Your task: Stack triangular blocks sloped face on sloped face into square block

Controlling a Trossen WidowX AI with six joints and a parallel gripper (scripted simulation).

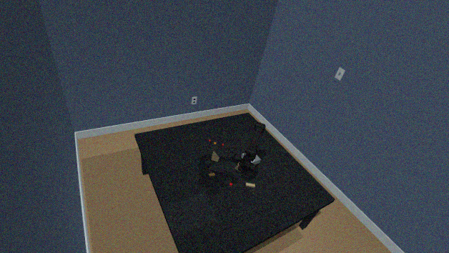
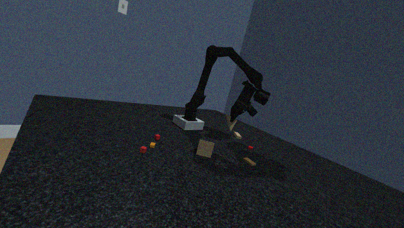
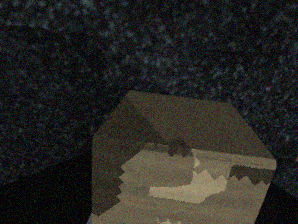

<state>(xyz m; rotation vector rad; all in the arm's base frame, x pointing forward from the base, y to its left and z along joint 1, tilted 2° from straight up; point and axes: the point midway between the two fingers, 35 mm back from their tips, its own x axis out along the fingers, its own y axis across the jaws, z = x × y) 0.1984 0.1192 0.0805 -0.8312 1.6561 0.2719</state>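
My gripper tip is now 10 mm to the right of the tan triangular block and 10 mm below it. Also, from my gripper tip: orange cube: 400 mm to the right, 90 mm below; red cube: 110 mm ahead, 70 mm to the left, 90 mm below; thin tan piece: 200 mm ahead, 70 mm to the right, 90 mm below.
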